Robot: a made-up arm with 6 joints.
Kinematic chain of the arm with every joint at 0, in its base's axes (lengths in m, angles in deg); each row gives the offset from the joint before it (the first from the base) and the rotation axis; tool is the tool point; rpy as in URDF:
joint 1: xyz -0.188 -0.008 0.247 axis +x
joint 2: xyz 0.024 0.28 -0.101 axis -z
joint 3: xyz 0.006 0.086 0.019 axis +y
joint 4: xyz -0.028 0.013 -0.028 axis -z
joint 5: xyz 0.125 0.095 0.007 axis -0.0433 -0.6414 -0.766
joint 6: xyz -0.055 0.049 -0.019 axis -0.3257 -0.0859 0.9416
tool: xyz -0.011 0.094 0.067 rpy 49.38 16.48 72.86
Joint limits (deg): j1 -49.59..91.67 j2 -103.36..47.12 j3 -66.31..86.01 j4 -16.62..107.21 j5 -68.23..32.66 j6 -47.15..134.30
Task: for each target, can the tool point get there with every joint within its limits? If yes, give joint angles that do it. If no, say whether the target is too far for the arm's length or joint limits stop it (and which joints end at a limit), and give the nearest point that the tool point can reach.
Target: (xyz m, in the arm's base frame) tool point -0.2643 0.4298 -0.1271
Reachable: yes | joints -18.95 -53.76 36.03 50.86 20.04 38.51
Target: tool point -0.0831 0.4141 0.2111
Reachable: yes | joints -1.34 32.98 -8.62 43.96 -39.15 90.01
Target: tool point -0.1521 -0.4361 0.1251
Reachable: no: joint limits stop it (at a limit: joint 1, joint 2, joint 4, joint 5) | nearest point -0.1187 -0.0931 0.0153 | short by 0.362 m
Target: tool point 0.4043 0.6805 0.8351
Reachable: no: too far | nearest point 0.0952 0.4241 0.6161 | short by 0.457 m
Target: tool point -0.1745 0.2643 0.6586
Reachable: yes | joints 64.46 -34.38 58.17 50.83 -54.24 45.37
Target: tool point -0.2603 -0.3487 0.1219
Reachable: no: joint limits stop it (at a limit: joint 1, joint 2, joint 4, joint 5) | nearest point -0.1452 -0.0887 0.0084 | short by 0.306 m
